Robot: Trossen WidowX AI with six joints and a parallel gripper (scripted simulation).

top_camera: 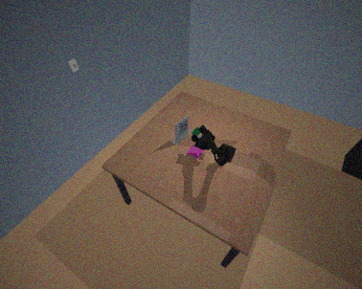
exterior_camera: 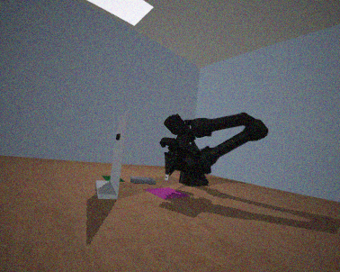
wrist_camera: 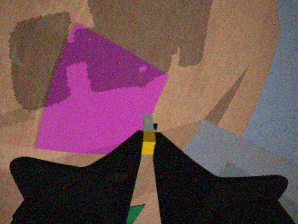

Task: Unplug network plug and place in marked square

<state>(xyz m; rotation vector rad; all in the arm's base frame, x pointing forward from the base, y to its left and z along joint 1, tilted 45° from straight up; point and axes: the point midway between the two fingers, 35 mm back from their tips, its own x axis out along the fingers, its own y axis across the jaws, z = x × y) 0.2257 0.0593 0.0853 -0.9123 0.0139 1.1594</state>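
Now: the marked square 6 cm below my gripper tip and 1 cm behind it. The rest, counted from my gripper tip: flat grey slab (18 cm to the right, 6 cm below); then upright grey panel (18 cm ahead, 5 cm to the right, 5 cm above); then yellow network plug (right at my gripper tip).
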